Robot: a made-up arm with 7 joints.
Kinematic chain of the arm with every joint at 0, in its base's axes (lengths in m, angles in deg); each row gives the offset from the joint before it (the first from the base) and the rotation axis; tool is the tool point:
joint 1: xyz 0 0 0 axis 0 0.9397 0.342
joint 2: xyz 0 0 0 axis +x
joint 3: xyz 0 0 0 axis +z
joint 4: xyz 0.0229 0 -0.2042 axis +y
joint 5: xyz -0.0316 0 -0.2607 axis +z
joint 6: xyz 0 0 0 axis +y
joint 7: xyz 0 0 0 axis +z
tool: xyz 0 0 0
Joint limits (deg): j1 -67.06..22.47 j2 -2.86..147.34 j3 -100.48..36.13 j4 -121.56..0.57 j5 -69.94..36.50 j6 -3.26..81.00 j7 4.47..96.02
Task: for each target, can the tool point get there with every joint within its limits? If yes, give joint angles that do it. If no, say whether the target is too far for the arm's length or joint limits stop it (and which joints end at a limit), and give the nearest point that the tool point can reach.
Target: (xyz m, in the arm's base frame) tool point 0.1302 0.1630 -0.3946
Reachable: yes | joints 6.05 35.64 -28.09 -48.64 -39.31 53.55 44.88
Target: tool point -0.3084 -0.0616 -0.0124
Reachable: no: joint limits stop it (at a limit: joint 1, joint 3, joint 4) | nearest point -0.1350 -0.0583 -0.2361 | short by 0.283 m
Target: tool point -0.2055 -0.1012 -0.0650
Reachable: no: joint limits stop it (at a limit: joint 1, joint 3, joint 4) | nearest point -0.1131 -0.1426 -0.2104 | short by 0.177 m
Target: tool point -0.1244 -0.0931 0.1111
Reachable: no: joint limits stop it (at a limit: joint 1, joint 2, joint 3, joint 4) | nearest point -0.0835 -0.1077 0.2425 | short by 0.138 m
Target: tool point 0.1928 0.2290 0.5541
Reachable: no: too far | nearest point 0.1369 0.1864 0.4021 | short by 0.167 m
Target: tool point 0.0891 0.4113 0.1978
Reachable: yes | joints -52.14 112.75 -35.47 -26.50 -42.90 18.52 28.04
